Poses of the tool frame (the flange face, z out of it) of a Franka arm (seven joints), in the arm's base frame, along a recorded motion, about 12 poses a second.
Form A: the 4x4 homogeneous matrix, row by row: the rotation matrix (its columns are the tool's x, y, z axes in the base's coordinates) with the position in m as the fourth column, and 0 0 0 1 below. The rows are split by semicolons.
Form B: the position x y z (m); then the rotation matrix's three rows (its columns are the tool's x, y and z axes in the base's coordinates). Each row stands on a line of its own. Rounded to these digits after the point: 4 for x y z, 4 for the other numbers.
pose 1, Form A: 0.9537, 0.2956, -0.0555, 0.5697; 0.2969, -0.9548, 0.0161, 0.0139; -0.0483, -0.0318, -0.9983, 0.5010; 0, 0, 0, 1
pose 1, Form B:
0.5697, 0.0139, 0.5010
0.9537, 0.2956, -0.0555
0.2969, -0.9548, 0.0161
-0.0483, -0.0318, -0.9983

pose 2, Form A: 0.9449, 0.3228, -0.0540, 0.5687; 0.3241, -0.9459, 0.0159, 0.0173; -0.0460, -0.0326, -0.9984, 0.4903; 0, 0, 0, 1
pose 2, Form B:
0.5687, 0.0173, 0.4903
0.9449, 0.3228, -0.0540
0.3241, -0.9459, 0.0159
-0.0460, -0.0326, -0.9984

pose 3, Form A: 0.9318, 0.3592, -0.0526, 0.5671; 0.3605, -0.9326, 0.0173, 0.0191; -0.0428, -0.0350, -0.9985, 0.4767; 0, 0, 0, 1
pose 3, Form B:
0.5671, 0.0191, 0.4767
0.9318, 0.3592, -0.0526
0.3605, -0.9326, 0.0173
-0.0428, -0.0350, -0.9985

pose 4, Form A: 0.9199, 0.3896, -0.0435, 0.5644; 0.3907, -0.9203, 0.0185, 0.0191; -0.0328, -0.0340, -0.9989, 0.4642; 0, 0, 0, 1
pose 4, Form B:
0.5644, 0.0191, 0.4642
0.9199, 0.3896, -0.0435
0.3907, -0.9203, 0.0185
-0.0328, -0.0340, -0.9989

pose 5, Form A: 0.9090, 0.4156, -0.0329, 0.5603; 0.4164, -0.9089, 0.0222, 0.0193; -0.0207, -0.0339, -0.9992, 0.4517; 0, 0, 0, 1
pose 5, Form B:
0.5603, 0.0193, 0.4517
0.9090, 0.4156, -0.0329
0.4164, -0.9089, 0.0222
-0.0207, -0.0339, -0.9992

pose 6, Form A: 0.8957, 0.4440, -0.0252, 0.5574; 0.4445, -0.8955, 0.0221, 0.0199; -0.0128, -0.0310, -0.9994, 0.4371; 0, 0, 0, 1
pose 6, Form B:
0.5574, 0.0199, 0.4371
0.8957, 0.4440, -0.0252
0.4445, -0.8955, 0.0221
-0.0128, -0.0310, -0.9994

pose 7, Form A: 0.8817, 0.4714, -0.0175, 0.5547; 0.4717, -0.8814, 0.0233, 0.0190; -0.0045, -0.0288, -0.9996, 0.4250; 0, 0, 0, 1
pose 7, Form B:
0.5547, 0.0190, 0.4250
0.8817, 0.4714, -0.0175
0.4717, -0.8814, 0.0233
-0.0045, -0.0288, -0.9996

